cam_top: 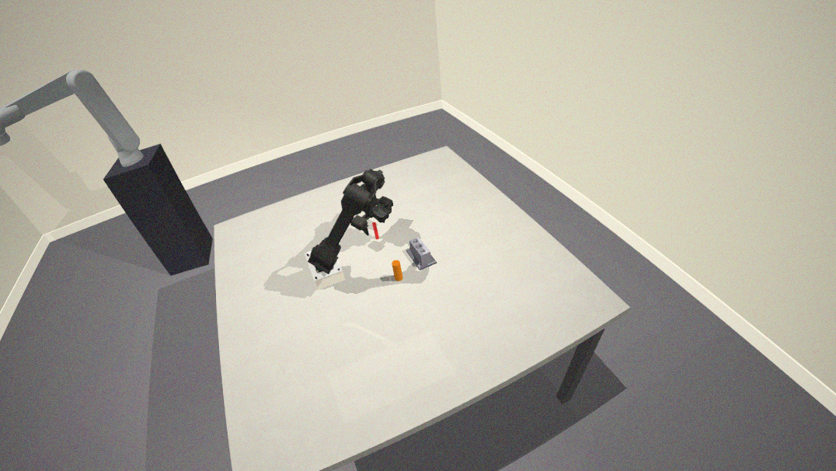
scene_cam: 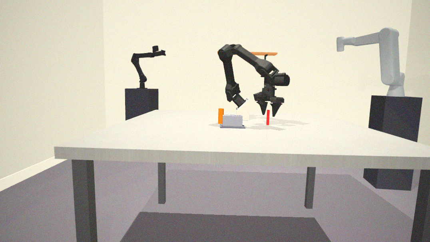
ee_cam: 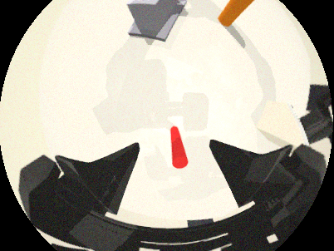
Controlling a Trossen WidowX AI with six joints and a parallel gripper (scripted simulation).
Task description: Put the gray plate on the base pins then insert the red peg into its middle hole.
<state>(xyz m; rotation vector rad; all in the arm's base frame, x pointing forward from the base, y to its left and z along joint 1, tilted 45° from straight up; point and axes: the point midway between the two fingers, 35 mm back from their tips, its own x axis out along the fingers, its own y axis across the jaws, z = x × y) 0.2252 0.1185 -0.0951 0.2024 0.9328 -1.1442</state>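
Right now my gripper tip is 1 cm above the red peg. From my gripper tip the other things lie so: base (18 cm to the right, 13 cm ahead, 4 cm below); then gray plate (18 cm to the right, 13 cm ahead); then orange cylinder (25 cm to the right, 2 cm ahead, 1 cm below).
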